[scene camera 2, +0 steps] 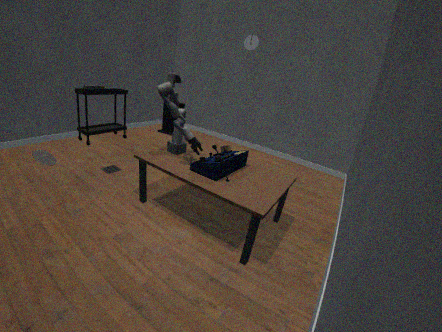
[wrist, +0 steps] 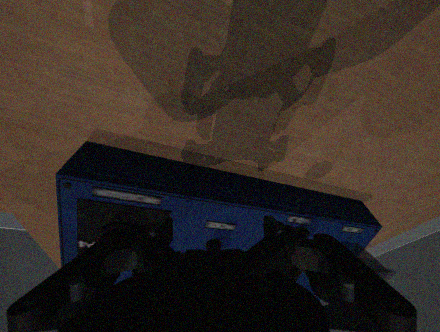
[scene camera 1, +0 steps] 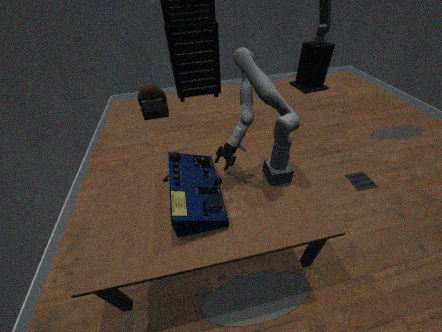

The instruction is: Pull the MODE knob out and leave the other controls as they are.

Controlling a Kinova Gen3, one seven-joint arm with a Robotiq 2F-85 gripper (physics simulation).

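Places are measured from the arm's base along level axes (x ahead, y left, z up), in millimetres.
Where they show: gripper, fingertip midpoint: (scene camera 2: pixel 200 152) (wrist: pixel 217 226) (scene camera 1: pixel 219 166); arm's base at its link origin: (scene camera 2: pixel 177 142) (scene camera 1: pixel 277 164).
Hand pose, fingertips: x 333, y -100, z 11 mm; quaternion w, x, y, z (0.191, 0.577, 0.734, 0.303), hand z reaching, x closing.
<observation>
Things, the pixels of their top centre, and the offset from my fingertips. "spot": a spot on its surface instead. Level surfaces: height alone.
- blue control panel at a spot on its surface: (wrist: pixel 190 215) spot: 50 mm ahead, 23 mm right, 40 mm down
- small white label at its top centre: (wrist: pixel 220 227) 66 mm ahead, 21 mm left, 34 mm down
- small knob at its top centre: (wrist: pixel 215 281) 95 mm ahead, 17 mm left, 23 mm up
- taller black knob at a spot on its surface: (scene camera 1: pixel 218 181) spot: 56 mm ahead, 155 mm left, 49 mm up
- dark slider at a spot on its surface: (scene camera 1: pixel 207 190) spot: 118 mm ahead, 141 mm left, 13 mm down
- yellow label at a spot on its surface: (scene camera 1: pixel 179 203) spot: 275 mm ahead, 206 mm left, 29 mm up
- wooden table at its surface level: 110 mm down
The blue control panel (scene camera 1: pixel 192 175) (scene camera 2: pixel 218 168) (wrist: pixel 190 215) lies on the table. In the wrist view, the small white label (wrist: pixel 220 225) at the panel's middle is too blurred to read. Just below it, the dark top of a small knob (wrist: pixel 214 245) shows between the fingers, partly hidden by the gripper body; it looks like the MODE knob. Labels are too small to read in the scene views. My gripper (scene camera 1: pixel 222 165) (scene camera 2: pixel 198 151) (wrist: pixel 217 226) is open and empty. It is above the panel's robot-side edge, its fingers on either side of the knob in the wrist view.
A taller black knob (scene camera 1: pixel 218 181) stands on the panel's robot-side edge. Other controls include the dark slider (scene camera 1: pixel 207 190) and a column of small buttons (scene camera 1: pixel 176 171). A yellow label (scene camera 1: pixel 179 203) is near the front. The wooden table (scene camera 1: pixel 240 225) (scene camera 2: pixel 265 190) carries the panel and arm.
</observation>
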